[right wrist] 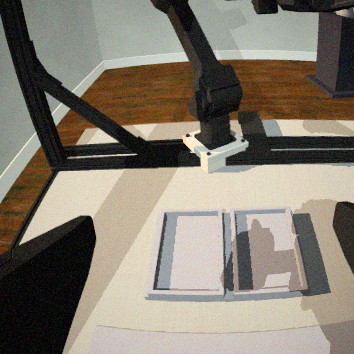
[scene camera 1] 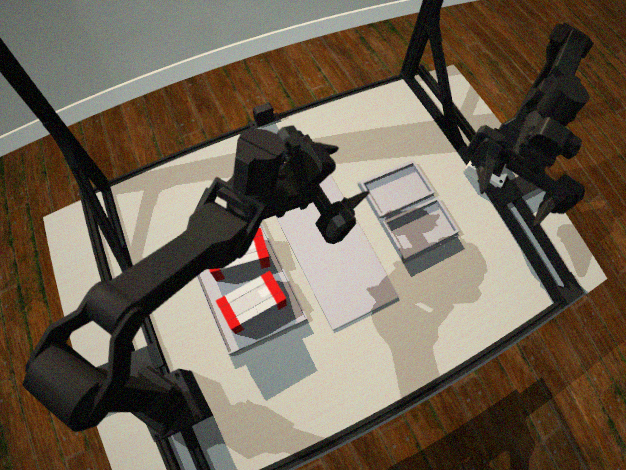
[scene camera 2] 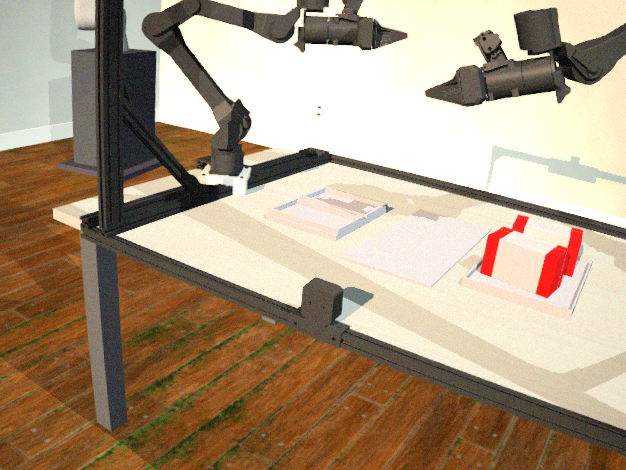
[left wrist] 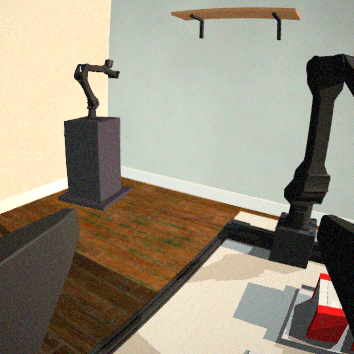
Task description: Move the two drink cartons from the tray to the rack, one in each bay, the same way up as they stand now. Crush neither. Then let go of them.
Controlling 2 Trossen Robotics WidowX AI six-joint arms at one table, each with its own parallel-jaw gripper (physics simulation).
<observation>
My left gripper (scene camera 1: 509, 209) is open and holds nothing. My right gripper (scene camera 1: 352, 170) is open, holding nothing. I also see a pale mat (scene camera 1: 347, 279).
My left gripper also shows in scene camera 2 (scene camera 2: 404, 34) and in the left wrist view (left wrist: 203, 225). My right gripper shows as well in the right wrist view (right wrist: 218, 222) and in scene camera 2 (scene camera 2: 433, 92). The pale mat shows as well in the right wrist view (right wrist: 326, 331) and in scene camera 2 (scene camera 2: 422, 248).
</observation>
